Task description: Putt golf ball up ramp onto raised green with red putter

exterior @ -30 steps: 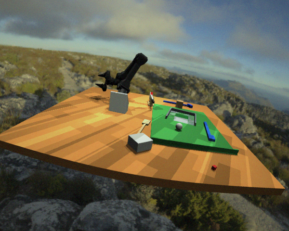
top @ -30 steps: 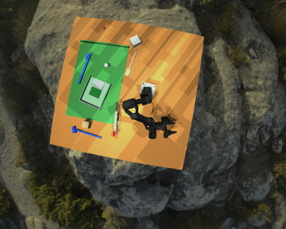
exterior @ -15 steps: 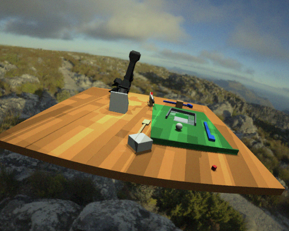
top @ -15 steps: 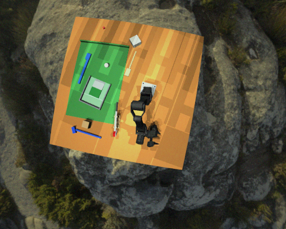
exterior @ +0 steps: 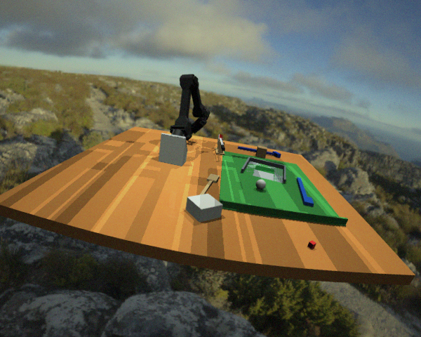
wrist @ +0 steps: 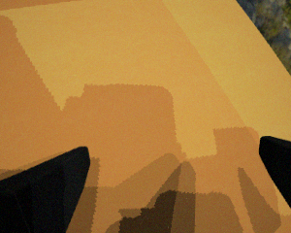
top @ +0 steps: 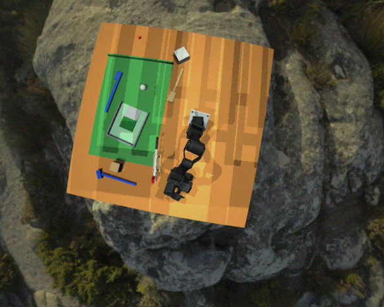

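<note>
The red putter lies 220 mm ahead of my gripper tip, 190 mm to the right of it and 30 mm above it. Round my gripper tip: white golf ball: 670 mm to the right, 370 mm ahead; then tan cube: 490 mm ahead, 120 mm to the right; then small red cube: 1050 mm to the right, 450 mm ahead, 20 mm below.
</note>
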